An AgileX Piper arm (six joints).
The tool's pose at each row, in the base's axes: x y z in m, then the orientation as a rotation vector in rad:
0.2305, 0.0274, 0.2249, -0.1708, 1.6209, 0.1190
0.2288, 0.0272, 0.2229, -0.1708, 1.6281, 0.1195
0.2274, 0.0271, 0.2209, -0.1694, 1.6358, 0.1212
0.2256, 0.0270, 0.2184, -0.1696, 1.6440, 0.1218
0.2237, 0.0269, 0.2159, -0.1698, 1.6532, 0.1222
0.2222, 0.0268, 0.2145, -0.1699, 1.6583, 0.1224
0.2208, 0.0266, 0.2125, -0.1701, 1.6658, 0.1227
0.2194, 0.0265, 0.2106, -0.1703, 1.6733, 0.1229
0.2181, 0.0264, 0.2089, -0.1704, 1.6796, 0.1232
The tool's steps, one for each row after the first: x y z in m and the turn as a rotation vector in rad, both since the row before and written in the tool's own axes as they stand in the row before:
0.0021, 0.0002, -0.0016, -0.0003, 0.0071, 0.0010
0.0021, 0.0002, -0.0013, -0.0002, 0.0075, 0.0027
0.0026, 0.0003, -0.0016, -0.0004, 0.0081, 0.0010
0.0026, 0.0003, -0.0017, -0.0003, 0.0091, 0.0010
0.0015, 0.0002, -0.0014, -0.0002, 0.0051, 0.0005
0.0021, 0.0001, -0.0012, -0.0003, 0.0075, 0.0008
0.0020, 0.0002, -0.0012, -0.0002, 0.0075, 0.0007
0.0018, 0.0002, -0.0011, -0.0002, 0.0063, 0.0007

